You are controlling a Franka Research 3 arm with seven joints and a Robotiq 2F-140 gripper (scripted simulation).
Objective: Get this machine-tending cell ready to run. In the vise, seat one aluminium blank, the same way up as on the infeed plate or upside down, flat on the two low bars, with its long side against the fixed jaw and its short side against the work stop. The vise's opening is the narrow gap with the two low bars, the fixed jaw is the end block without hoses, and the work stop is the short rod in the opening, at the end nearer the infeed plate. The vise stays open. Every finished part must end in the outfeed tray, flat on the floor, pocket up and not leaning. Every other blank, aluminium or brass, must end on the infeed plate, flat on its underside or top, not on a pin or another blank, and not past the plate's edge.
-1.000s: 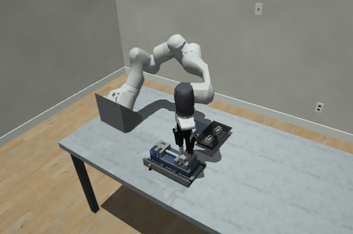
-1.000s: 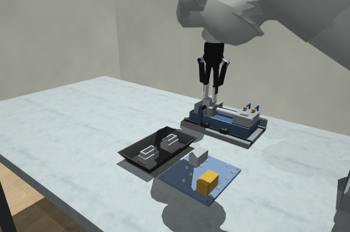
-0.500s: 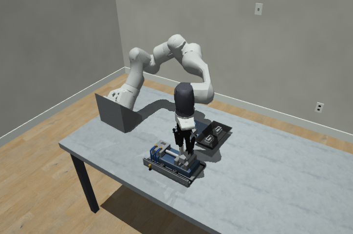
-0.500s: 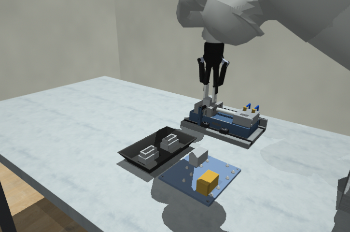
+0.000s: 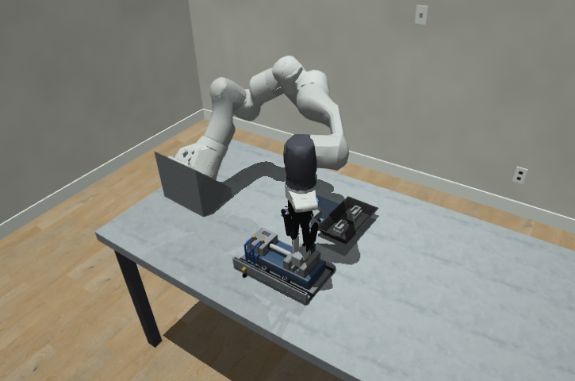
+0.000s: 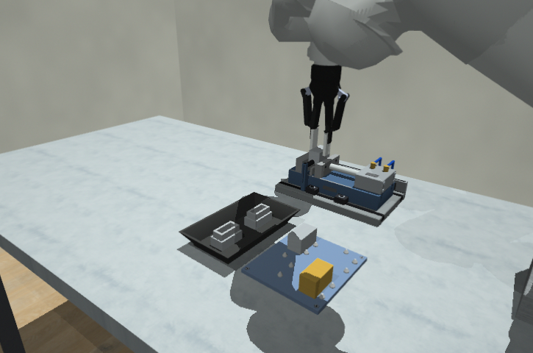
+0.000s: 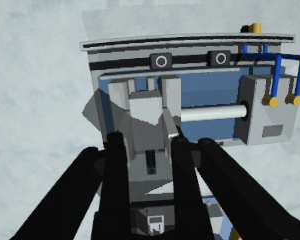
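Right now the fixed jaw is 6 cm below my hand, 3 cm ahead of it and 1 cm to the left of it. Also, from my hand: brass blank (37 cm to the left, 22 cm behind, 11 cm below).
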